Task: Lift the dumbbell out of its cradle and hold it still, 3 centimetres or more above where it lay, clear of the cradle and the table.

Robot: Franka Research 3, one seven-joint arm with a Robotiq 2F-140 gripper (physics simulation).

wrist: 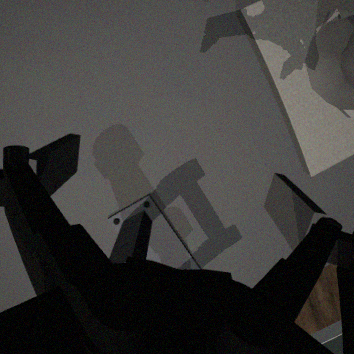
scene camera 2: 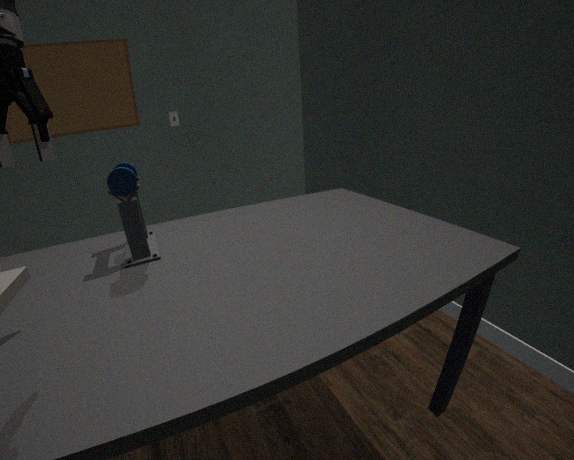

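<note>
The dumbbell, with blue round ends (scene camera 2: 122, 181), lies on top of a tall grey cradle (scene camera 2: 134, 230) (wrist: 132, 235) at the left of the table in the scene view. In the wrist view part of the cradle's post and its base plate show; the dumbbell does not show there, and the gripper's body covers the lower part of that view. My gripper (scene camera 2: 22, 150) (wrist: 175, 171) is open and empty. In the scene view it hangs at the upper left, its fingertips higher than the dumbbell and to its left, apart from it.
The cradle stands on the grey table (scene camera 2: 300, 280) (wrist: 150, 65). A pale block or platform (scene camera 2: 11, 286) (wrist: 295, 115) lies at the table's left in the scene view and at the upper right in the wrist view. Shadows of cradle and arm fall on the table. A corkboard (scene camera 2: 85, 90) hangs on the wall.
</note>
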